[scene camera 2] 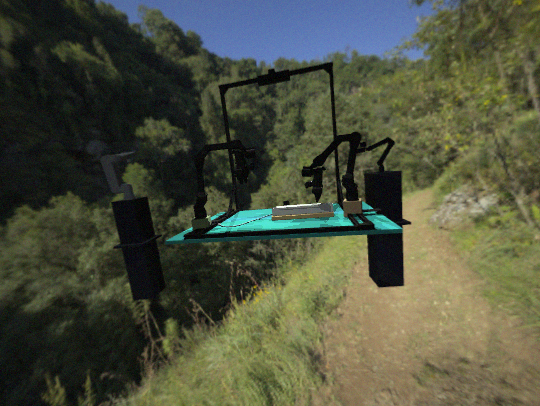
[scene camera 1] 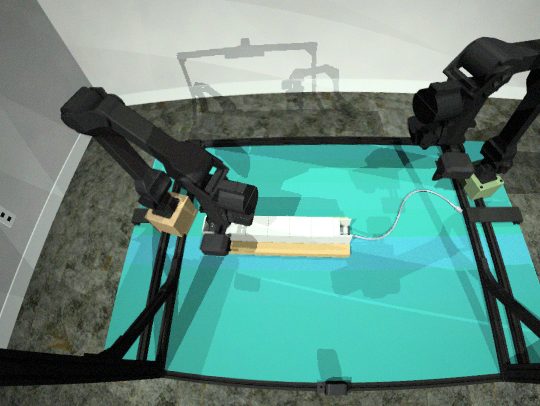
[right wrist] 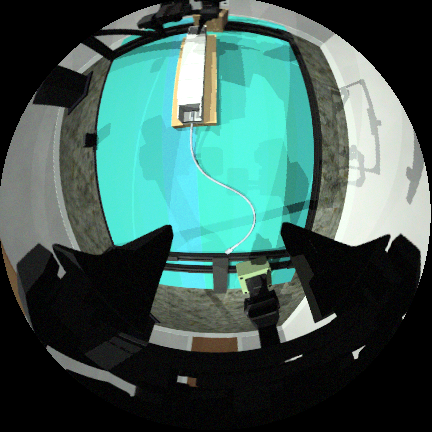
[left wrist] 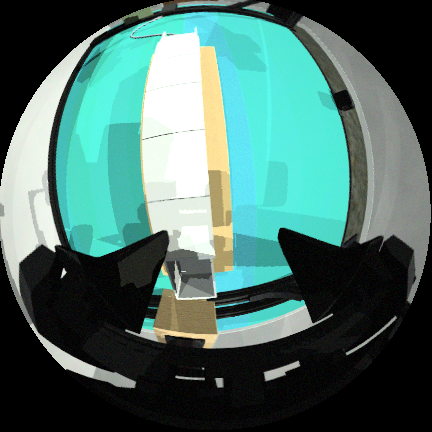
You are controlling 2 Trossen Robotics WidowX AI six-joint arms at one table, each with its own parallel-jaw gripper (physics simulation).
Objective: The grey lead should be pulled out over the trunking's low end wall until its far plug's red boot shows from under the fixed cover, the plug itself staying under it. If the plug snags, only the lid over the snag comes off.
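Pixels of known places: left gripper, between the fingertips: (scene camera 2: 317, 200) (scene camera 1: 233, 234) (right wrist: 181, 34) (left wrist: 224, 235); right gripper, between the fingertips: (scene camera 2: 244, 184) (scene camera 1: 428, 164) (right wrist: 228, 229); left arm's base, origin of its link: (scene camera 2: 352, 199) (scene camera 1: 165, 206) (left wrist: 184, 342); right arm's base, origin of its link: (scene camera 2: 200, 217) (scene camera 1: 483, 173) (right wrist: 255, 282).
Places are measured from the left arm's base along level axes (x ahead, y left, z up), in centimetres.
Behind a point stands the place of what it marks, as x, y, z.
White trunking (scene camera 1: 295, 239) (scene camera 2: 302, 209) with several flat lids (left wrist: 175, 160) @[27.0, 2.2, -1.8] (right wrist: 192, 70) @[37.4, 5.3, -1.8] lies on a wooden base (scene camera 1: 295, 249) @[37.3, 0.4, -7.0] (left wrist: 216, 115) @[34.3, -0.5, -7.0]. The pale grey lead (scene camera 1: 400, 214) @[64.0, 19.3, -8.8] (right wrist: 225, 186) @[64.1, 19.6, -8.8] leaves its open right-hand end in scene camera 1 and curves to a pale near plug (scene camera 1: 459, 209) @[82.9, 25.7, -8.6] (right wrist: 229, 251) @[82.9, 26.2, -8.6]. The far plug and red boot do not show. My left gripper (scene camera 1: 226, 233) @[21.9, -2.5, -0.2] (scene camera 2: 317, 200) @[21.9, -2.5, -0.2] (left wrist: 224, 235) @[21.9, -2.5, -0.2] is open and empty above the trunking's left end in scene camera 1. The arm partly hides that end. My right gripper (scene camera 2: 242, 181) @[63.5, 18.3, 16.2] (right wrist: 228, 229) @[63.5, 18.3, 16.2] is open and empty, high above the table's right side there.
A tan block (scene camera 1: 177, 217) @[5.0, -2.1, -0.2] (scene camera 2: 352, 206) @[-0.2, 5.0, -3.1] (left wrist: 185, 312) @[5.0, 0.1, -4.2] carries the left arm, beyond the trunking's left end in scene camera 1. A green block (scene camera 1: 484, 188) @[87.7, 30.4, -1.8] (right wrist: 254, 272) @[84.0, 33.8, -1.8] carries the right arm, near the near plug. A black frame (scene camera 1: 172, 285) @[9.1, -19.0, -6.1] edges the turquoise table (scene camera 1: 325, 330) @[50.2, -17.6, -9.4].
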